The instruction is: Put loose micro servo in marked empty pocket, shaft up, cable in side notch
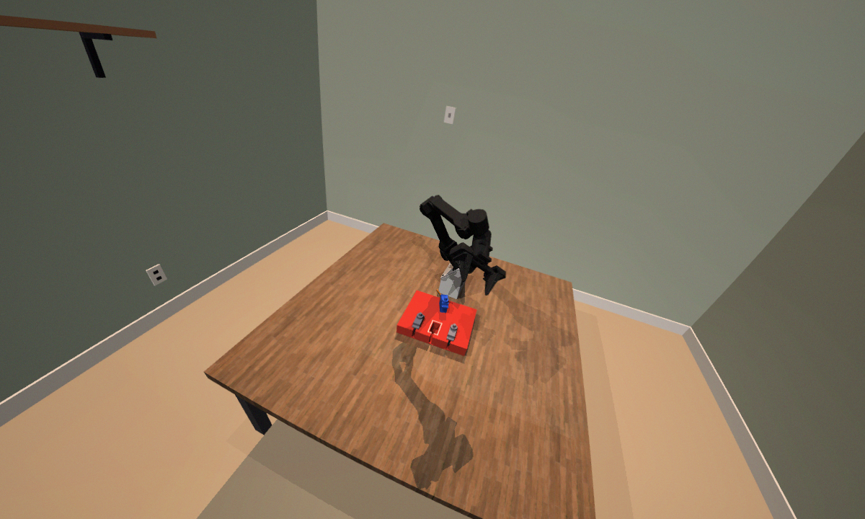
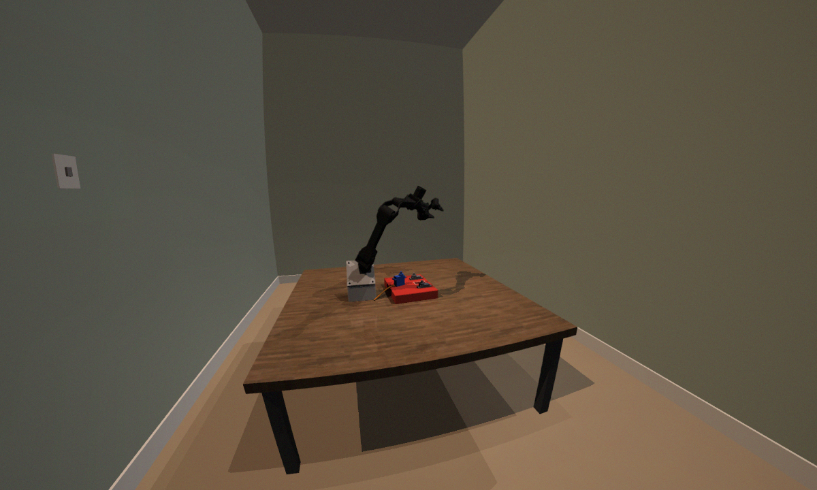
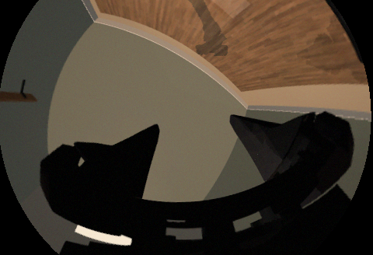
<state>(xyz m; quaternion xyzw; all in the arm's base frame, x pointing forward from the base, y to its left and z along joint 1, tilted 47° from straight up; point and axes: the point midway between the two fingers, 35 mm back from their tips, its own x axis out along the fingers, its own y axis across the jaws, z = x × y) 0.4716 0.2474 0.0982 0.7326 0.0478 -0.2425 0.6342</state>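
Now: gripper tip 410 mm above the red deck, 270 mm past it and 110 mm to the left of it.
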